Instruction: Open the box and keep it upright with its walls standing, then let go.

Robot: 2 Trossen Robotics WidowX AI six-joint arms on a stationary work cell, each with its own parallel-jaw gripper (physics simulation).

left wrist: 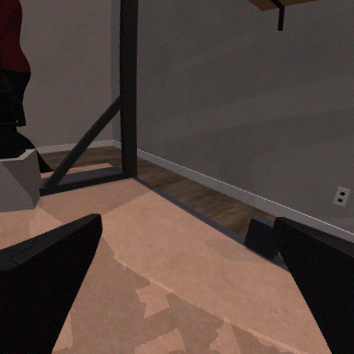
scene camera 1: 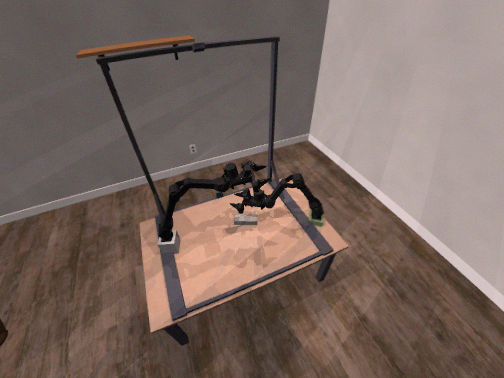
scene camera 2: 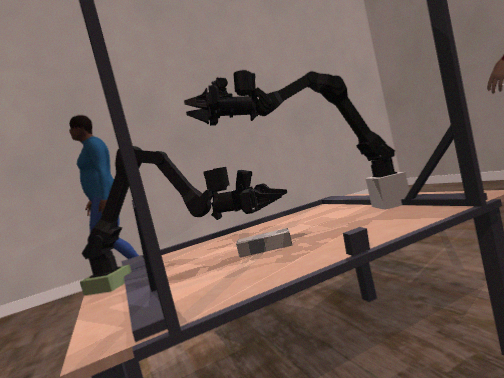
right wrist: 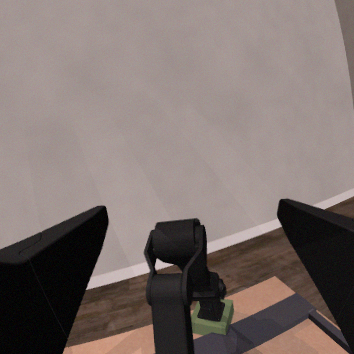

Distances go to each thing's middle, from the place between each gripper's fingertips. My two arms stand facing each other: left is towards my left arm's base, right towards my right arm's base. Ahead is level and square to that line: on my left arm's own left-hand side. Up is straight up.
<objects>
Now: right hand 36 cm past the dark block [left wrist: 258, 237], 28 cm to the left of it and 44 cm above it. From my right hand the other things lie so: grey arm base [left wrist: 27, 175] 3 cm ahead, 63 cm to the right, 42 cm below.
The dark block is 20 cm behind my left hand, 8 cm to the right of it and 13 cm below it. Round my left hand: grey arm base: 19 cm ahead, 43 cm to the right, 10 cm below.
</objects>
